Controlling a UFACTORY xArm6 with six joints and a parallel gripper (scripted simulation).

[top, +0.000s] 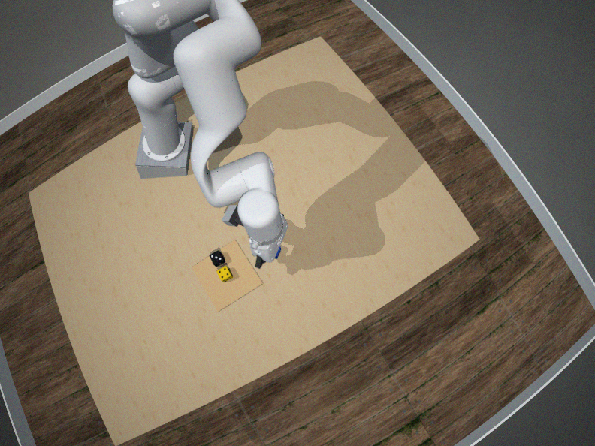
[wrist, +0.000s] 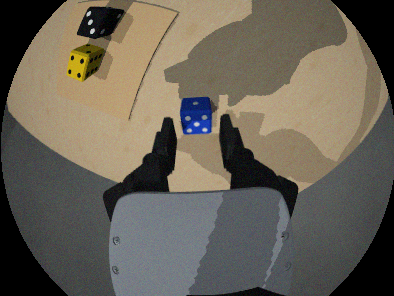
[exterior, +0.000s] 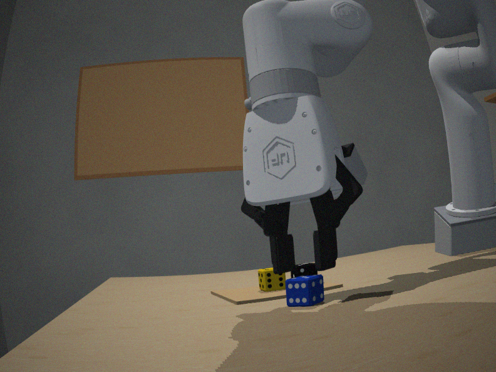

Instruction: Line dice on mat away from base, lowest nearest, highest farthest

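Now: hand 40 mm above the blue die. From my hand the other things lie so: thin tan mat 20 mm ahead, 140 mm to the right, 50 mm below; yellow die 20 mm ahead, 140 mm to the right, 40 mm below; black die 20 mm behind, 140 mm to the right, 40 mm below.
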